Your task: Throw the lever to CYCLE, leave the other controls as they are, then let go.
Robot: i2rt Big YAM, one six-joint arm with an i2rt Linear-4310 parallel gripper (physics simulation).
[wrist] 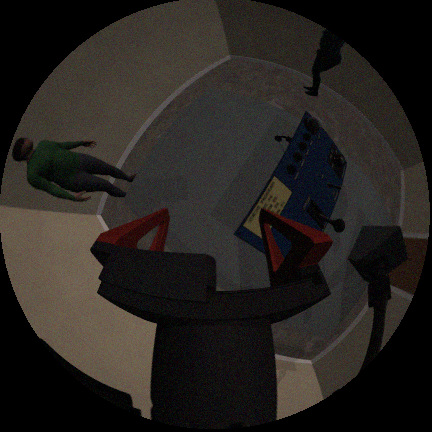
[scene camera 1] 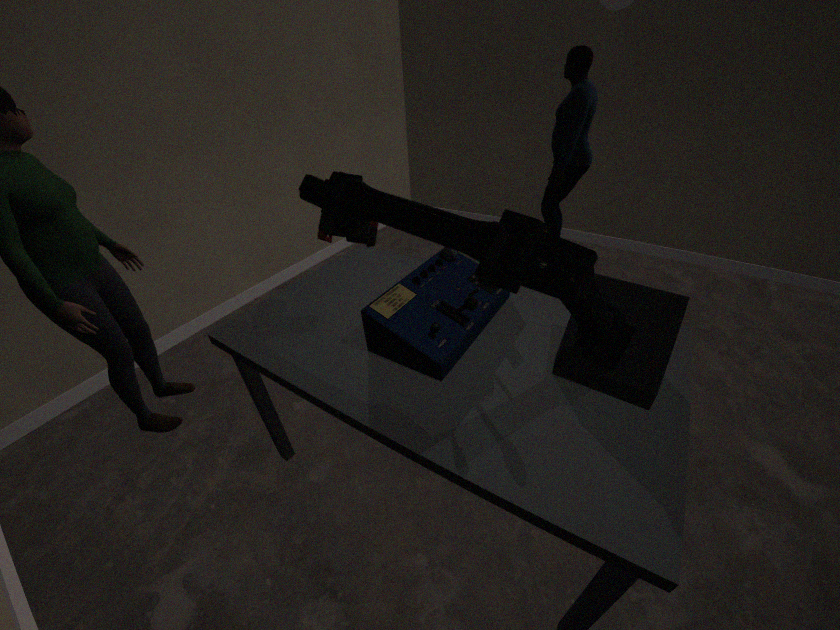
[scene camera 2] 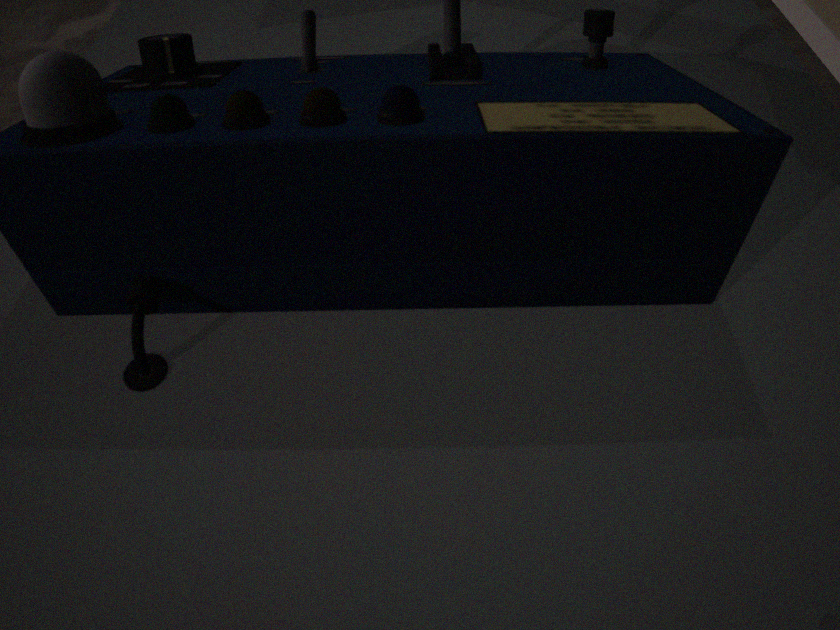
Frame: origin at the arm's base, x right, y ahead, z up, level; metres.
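Seen in the pictures: gripper, fingertip midpoint: (wrist: 213,212) (scene camera 1: 349,242); arm's base, link origin: (wrist: 376,264) (scene camera 1: 608,343).
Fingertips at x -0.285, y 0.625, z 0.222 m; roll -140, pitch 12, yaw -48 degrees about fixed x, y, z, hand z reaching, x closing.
Pixels of each thing's middle, then the offset from my fingertips to it. "spot": a spot on its surface instead.
- blue sloped control box, body centre: (scene camera 2: 379,112) (scene camera 1: 445,301) (wrist: 310,188) dx +0.241, dy -0.129, dz -0.261 m
- grey shaft, body centre: (scene camera 2: 452,21) dx +0.193, dy -0.222, dz -0.229 m
- rotary knob, body centre: (scene camera 2: 167,56) (wrist: 339,159) dx +0.428, dy -0.170, dz -0.240 m
- thin toggle, body centre: (scene camera 2: 308,38) dx +0.311, dy -0.195, dz -0.235 m
- small capped control, body centre: (scene camera 2: 596,48) (scene camera 1: 433,332) dx +0.072, dy -0.218, dz -0.242 m
- pale dome, surface spot: (scene camera 2: 61,91) spot: dx +0.404, dy +0.001, dz -0.166 m
- yellow label, surface spot: (scene camera 2: 603,116) (scene camera 1: 393,299) spot: dx +0.084, dy -0.054, dz -0.202 m
- curved dark cable, surface spot: (scene camera 2: 137,335) spot: dx +0.380, dy +0.066, dz -0.313 m
A blue sloped control box (scene camera 1: 412,328) (scene camera 2: 379,217) (wrist: 299,189) stands on the table. Its lever, a grey shaft (scene camera 2: 451,27) rising from a dark bracket, ends in a round black knob (wrist: 339,225) in the wrist view. The position labels are too dark to read, so its setting cannot be told. A rotary knob (scene camera 2: 166,55) (wrist: 337,157), a thin toggle (scene camera 2: 308,40), a small capped control (scene camera 2: 598,27) and several dark domes share the panel. My gripper (scene camera 1: 348,239) (wrist: 213,212) is open and empty, high above and beyond the box's label side, apart from the lever. It does not show in scene camera 2.
A pale dome (scene camera 2: 61,91) and a yellow label (scene camera 1: 393,301) (scene camera 2: 603,116) (wrist: 280,192) are on the box. A curved dark cable (scene camera 2: 137,335) comes from its back. The arm's base plate (scene camera 1: 668,315) is at right. One person (scene camera 1: 40,223) (wrist: 55,162) stands left, another (scene camera 1: 573,128) behind.
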